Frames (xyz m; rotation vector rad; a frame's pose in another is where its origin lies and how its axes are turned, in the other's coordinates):
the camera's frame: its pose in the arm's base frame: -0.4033 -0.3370 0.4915 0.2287 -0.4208 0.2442
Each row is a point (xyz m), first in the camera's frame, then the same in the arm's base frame.
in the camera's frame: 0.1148 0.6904 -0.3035
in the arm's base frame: -0.3814 0.4183 0.3869
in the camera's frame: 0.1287 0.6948 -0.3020
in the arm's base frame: -0.3709 0.4247 0.3949
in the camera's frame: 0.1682 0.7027 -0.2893
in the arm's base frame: -0.3429 0.4361 0.4244
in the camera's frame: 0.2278 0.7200 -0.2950
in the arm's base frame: -0.2929 0.4650 0.4478
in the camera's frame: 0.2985 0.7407 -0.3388
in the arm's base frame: -0.2198 0.5094 0.4426
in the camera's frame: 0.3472 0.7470 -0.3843
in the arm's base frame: -0.1615 0.5366 0.4241
